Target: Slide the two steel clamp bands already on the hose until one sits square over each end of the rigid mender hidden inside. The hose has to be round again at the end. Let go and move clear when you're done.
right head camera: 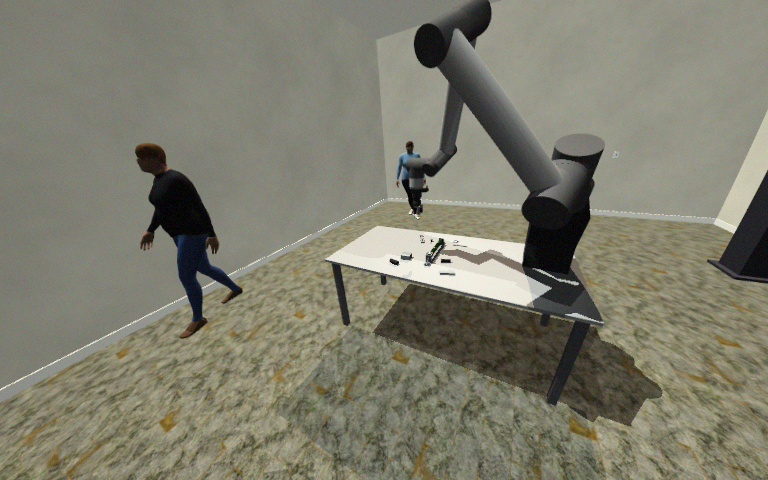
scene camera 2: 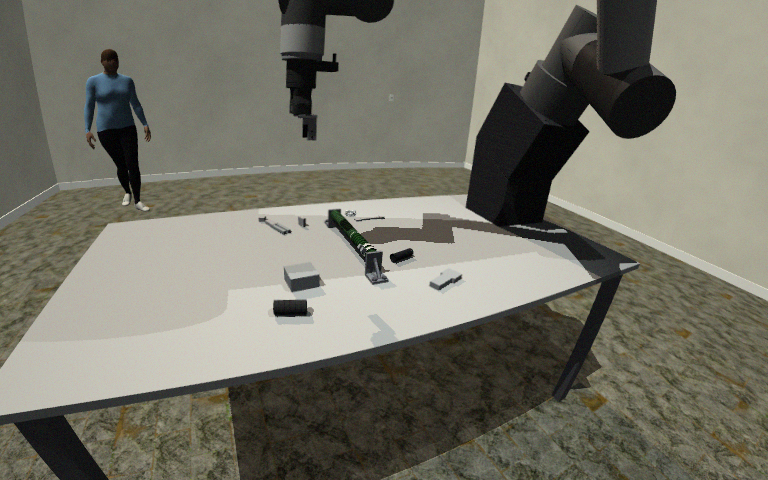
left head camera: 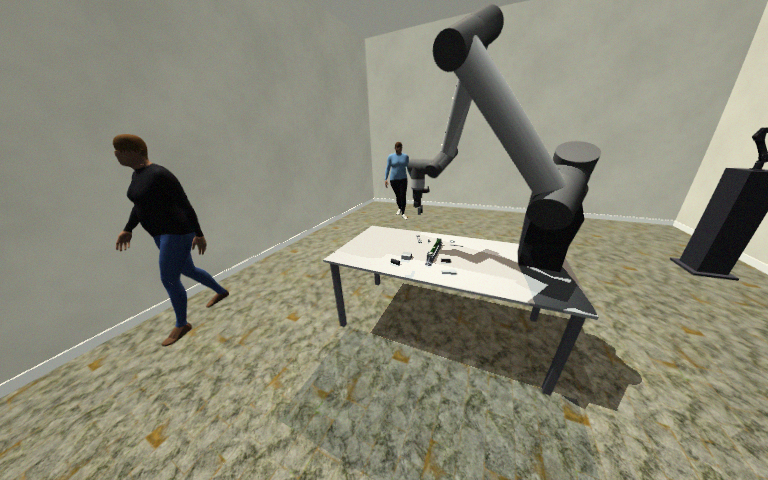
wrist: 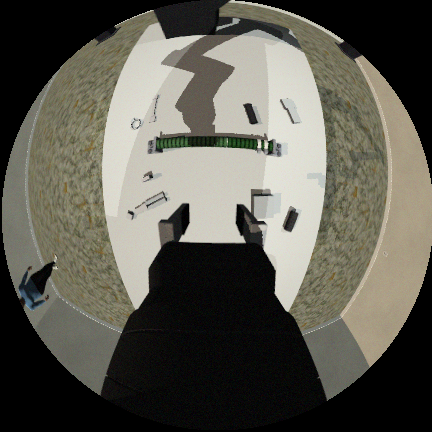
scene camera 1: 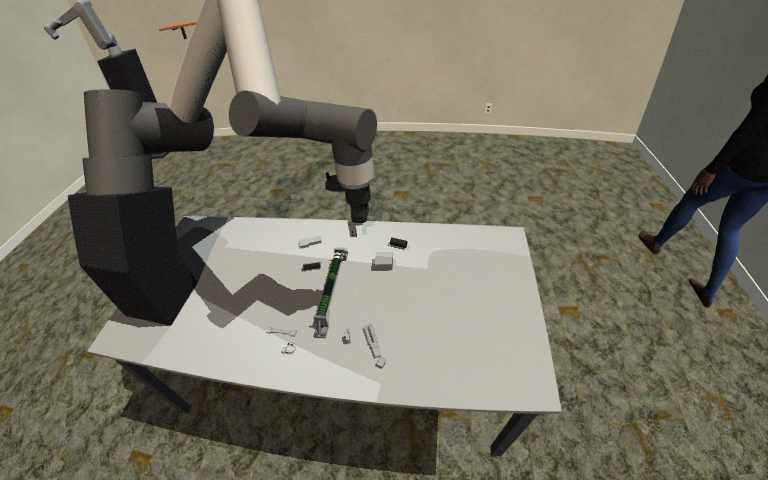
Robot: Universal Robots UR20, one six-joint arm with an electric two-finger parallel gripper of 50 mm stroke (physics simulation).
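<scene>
A green ribbed hose (scene camera 1: 328,288) (scene camera 2: 350,230) (wrist: 200,142) spans two grey end brackets (wrist: 152,146) (wrist: 277,147) on the table. Two bright steel bands (wrist: 259,144) (wrist: 265,145) sit close together on the hose, near its right end in the wrist view. In scene camera 2 the bands (scene camera 2: 365,247) are by the nearer bracket (scene camera 2: 373,264). The mender is hidden inside the hose. My gripper (wrist: 212,213) (scene camera 2: 309,127) is open and empty, pointing down high above the table, off to one side of the hose. Fine detail of the hose's roundness is too small to tell.
A grey block (scene camera 1: 382,261) (scene camera 2: 301,277) and a black cylinder (scene camera 2: 289,307) lie on one side of the hose. Another black cylinder (scene camera 2: 401,255) and a pale stepped piece (scene camera 2: 445,279) lie on the other. A ring (scene camera 1: 288,348) and long tool (scene camera 1: 371,340) are near the far bracket.
</scene>
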